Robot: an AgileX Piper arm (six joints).
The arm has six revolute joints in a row. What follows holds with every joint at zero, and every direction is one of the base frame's. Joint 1 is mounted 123.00 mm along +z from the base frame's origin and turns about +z. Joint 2 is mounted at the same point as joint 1 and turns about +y. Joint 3 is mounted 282.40 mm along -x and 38.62 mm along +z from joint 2 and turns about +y. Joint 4 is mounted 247.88 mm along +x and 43.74 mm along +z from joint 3 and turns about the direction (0.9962, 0, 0.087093). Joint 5 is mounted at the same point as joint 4 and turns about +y. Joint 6 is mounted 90.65 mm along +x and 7.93 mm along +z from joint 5 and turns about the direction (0.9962, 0, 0.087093). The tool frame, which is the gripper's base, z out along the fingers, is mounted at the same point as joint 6; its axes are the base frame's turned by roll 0.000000, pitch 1.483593 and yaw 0.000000 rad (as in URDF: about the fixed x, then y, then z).
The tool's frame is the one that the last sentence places.
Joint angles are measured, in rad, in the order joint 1, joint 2, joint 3, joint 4, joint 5, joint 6. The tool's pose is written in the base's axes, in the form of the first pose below.
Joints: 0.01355, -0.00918, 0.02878, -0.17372, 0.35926, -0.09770
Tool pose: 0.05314 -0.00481 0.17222 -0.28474 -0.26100 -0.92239 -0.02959 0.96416 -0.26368
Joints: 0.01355, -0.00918, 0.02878, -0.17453, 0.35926, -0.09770
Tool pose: 0.05314 -0.00483 0.17222 -0.28475 -0.26173 -0.92218 -0.02953 0.96394 -0.26446
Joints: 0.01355, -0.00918, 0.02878, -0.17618, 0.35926, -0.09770
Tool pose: 0.05314 -0.00489 0.17223 -0.28476 -0.26321 -0.92175 -0.02942 0.96351 -0.26605
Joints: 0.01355, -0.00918, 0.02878, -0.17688, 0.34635, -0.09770
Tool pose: 0.05347 -0.00471 0.17335 -0.27243 -0.26446 -0.92512 -0.02816 0.96327 -0.26707
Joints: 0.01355, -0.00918, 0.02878, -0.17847, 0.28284, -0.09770
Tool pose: 0.05487 -0.00376 0.17887 -0.21114 -0.26854 -0.93985 -0.02204 0.96258 -0.27008
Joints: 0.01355, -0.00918, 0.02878, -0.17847, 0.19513, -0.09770
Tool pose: 0.05622 -0.00237 0.18661 -0.12513 -0.27104 -0.95440 -0.01361 0.96234 -0.27151
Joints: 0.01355, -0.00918, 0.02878, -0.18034, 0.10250, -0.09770
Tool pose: 0.05690 -0.00090 0.19488 -0.03328 -0.27401 -0.96115 -0.00448 0.96171 -0.27402
